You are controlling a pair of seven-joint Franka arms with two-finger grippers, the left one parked.
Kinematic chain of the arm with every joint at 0, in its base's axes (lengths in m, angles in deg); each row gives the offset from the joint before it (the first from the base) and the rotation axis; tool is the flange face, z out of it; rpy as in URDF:
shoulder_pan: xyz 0 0 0.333 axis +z
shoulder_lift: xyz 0 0 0 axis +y
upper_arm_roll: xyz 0 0 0.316 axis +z
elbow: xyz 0.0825 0 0 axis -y
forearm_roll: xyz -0.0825 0 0.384 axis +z
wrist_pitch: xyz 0 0 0 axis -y
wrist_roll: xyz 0.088 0 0 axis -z
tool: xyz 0 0 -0.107 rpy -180 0 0
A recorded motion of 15 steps. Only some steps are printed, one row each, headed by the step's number.
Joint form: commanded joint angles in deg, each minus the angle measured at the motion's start. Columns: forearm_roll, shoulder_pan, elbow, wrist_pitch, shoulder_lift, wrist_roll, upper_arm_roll.
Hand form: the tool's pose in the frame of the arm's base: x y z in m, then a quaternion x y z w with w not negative. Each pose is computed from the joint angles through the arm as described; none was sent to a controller.
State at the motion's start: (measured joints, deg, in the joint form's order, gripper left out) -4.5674 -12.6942 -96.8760 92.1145 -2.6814 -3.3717 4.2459
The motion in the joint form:
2: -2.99 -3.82 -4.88 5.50 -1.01 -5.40 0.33
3: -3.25 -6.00 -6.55 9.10 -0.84 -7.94 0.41
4: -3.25 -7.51 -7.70 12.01 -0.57 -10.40 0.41
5: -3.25 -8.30 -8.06 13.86 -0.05 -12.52 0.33
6: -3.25 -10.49 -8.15 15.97 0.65 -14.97 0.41
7: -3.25 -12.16 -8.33 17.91 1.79 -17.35 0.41
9: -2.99 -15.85 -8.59 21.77 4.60 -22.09 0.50
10: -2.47 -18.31 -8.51 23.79 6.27 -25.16 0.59
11: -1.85 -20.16 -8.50 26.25 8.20 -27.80 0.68
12: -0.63 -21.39 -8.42 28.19 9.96 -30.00 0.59
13: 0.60 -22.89 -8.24 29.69 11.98 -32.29 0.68
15: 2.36 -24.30 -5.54 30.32 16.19 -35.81 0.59
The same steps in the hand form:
2: 0.5270 -0.1229 0.5745 0.99751 -0.01867 -0.01618 0.06602
3: 0.5271 -0.1430 0.5645 0.99745 -0.01128 -0.00426 0.07028
4: 0.5276 -0.1574 0.5568 0.99734 -0.00045 0.00604 0.07268
5: 0.5297 -0.1664 0.5517 0.99708 0.01203 0.01249 0.07443
6: 0.5292 -0.1874 0.5476 0.99663 0.01668 0.02072 0.07765
7: 0.5303 -0.2050 0.5381 0.99629 0.02470 0.02354 0.07897
9: 0.5307 -0.2436 0.5143 0.99586 0.03758 0.02637 0.07842
10: 0.5282 -0.2685 0.5013 0.99574 0.04372 0.02887 0.07585
11: 0.5284 -0.2884 0.4855 0.99546 0.05104 0.03373 0.07290
12: 0.5289 -0.3033 0.4710 0.99555 0.05533 0.03946 0.06532
13: 0.5282 -0.3194 0.4535 0.99588 0.05882 0.04131 0.05524
15: 0.5348 -0.3423 0.4315 0.99596 0.06879 0.04240 0.03912

